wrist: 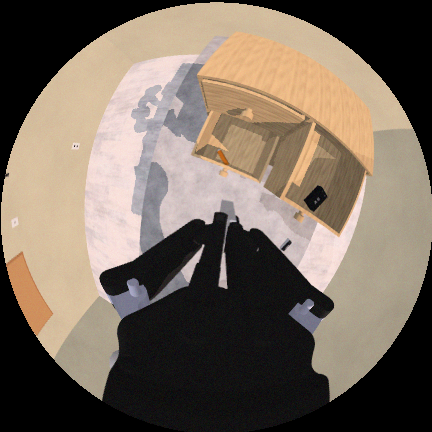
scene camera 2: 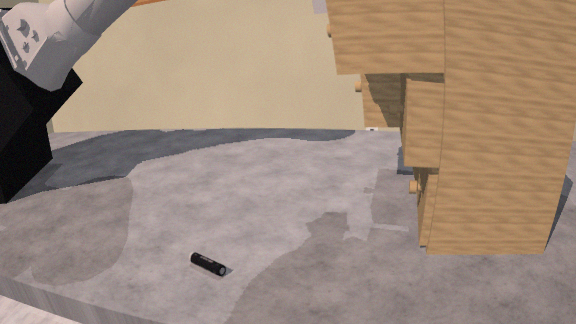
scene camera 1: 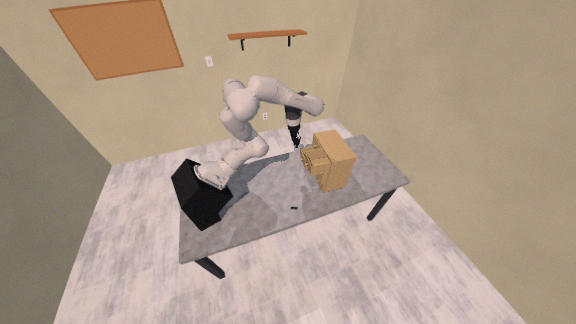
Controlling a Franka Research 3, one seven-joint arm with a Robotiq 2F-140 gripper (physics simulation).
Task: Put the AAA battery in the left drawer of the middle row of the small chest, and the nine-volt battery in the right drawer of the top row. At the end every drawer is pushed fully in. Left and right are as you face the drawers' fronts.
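The wooden chest stands on the table. Its middle-row left drawer is pulled out, and the orange AAA battery lies in it near the front. Its top-row right drawer is pulled far out, and the black nine-volt battery lies in it. My gripper is shut and empty, apart from the chest, in front of the middle-row left drawer's knob in the wrist view. Scene camera 1 does not show the drawer contents clearly.
A black cylinder lies on the table in front of the chest. The top-row left drawer looks pushed in. A drawer front below the top right one juts out somewhat. The arm's black base stands opposite.
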